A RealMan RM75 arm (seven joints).
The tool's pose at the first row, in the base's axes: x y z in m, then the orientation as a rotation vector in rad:
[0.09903, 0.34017, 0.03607, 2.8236, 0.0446, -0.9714]
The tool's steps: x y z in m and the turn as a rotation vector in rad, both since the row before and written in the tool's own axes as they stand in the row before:
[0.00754, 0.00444, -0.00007, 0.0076, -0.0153, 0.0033]
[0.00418, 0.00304, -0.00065, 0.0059, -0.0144, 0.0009]
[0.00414, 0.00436, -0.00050, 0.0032, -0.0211, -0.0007]
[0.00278, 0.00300, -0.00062, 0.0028, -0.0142, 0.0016]
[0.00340, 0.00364, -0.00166, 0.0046, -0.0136, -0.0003]
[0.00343, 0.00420, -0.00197, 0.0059, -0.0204, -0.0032]
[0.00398, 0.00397, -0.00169, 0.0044, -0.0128, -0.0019]
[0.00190, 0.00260, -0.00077, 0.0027, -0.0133, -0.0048]
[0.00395, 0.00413, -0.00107, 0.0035, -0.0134, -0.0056]
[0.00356, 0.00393, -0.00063, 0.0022, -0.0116, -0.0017]
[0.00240, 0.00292, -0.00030, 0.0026, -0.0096, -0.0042]
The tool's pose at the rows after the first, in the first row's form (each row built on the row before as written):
[0.10537, 0.33563, 0.03210, 2.8219, 0.0345, -0.9945]
[0.10925, 0.33260, 0.03039, 2.8196, 0.0287, -1.0163]
[0.11305, 0.32823, 0.02870, 2.8116, 0.0258, -1.0471]
[0.11575, 0.32525, 0.02773, 2.8060, 0.0206, -1.0675]
[0.11962, 0.32174, 0.02716, 2.8028, 0.0172, -1.0880]
[0.12373, 0.31770, 0.02680, 2.7976, 0.0164, -1.1191]
[0.12800, 0.31382, 0.02573, 2.7947, 0.0154, -1.1388]
[0.13004, 0.31126, 0.02524, 2.7908, 0.0194, -1.1593]
[0.13382, 0.30715, 0.02363, 2.7877, 0.0240, -1.1804]
[0.13698, 0.30321, 0.02190, 2.7832, 0.0241, -1.1977]
[0.13902, 0.30027, 0.02065, 2.7809, 0.0276, -1.2129]

